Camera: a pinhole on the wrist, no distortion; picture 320 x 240 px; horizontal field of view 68.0 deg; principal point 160.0 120.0 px. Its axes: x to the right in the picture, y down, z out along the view. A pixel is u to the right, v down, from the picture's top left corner.
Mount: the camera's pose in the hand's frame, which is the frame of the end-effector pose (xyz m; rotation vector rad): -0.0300 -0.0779 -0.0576 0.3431 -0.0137 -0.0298
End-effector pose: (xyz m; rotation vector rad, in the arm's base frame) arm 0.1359 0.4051 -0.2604 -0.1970 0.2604 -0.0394
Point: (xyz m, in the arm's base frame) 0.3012 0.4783 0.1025
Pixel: outside the picture
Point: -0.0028 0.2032 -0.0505
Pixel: 18 20
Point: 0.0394 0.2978 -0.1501
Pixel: 10 101
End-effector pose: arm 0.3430 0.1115 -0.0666 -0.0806 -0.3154 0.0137
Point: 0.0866 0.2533 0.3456
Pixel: outside the picture
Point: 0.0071 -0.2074 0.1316
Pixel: 25 38
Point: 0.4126 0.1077 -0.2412
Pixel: behind the camera
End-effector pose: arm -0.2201 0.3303 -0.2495 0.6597 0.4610 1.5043
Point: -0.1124 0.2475 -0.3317
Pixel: 13 53
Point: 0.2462 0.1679 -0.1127
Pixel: 119 117
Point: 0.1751 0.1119 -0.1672
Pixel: 75 112
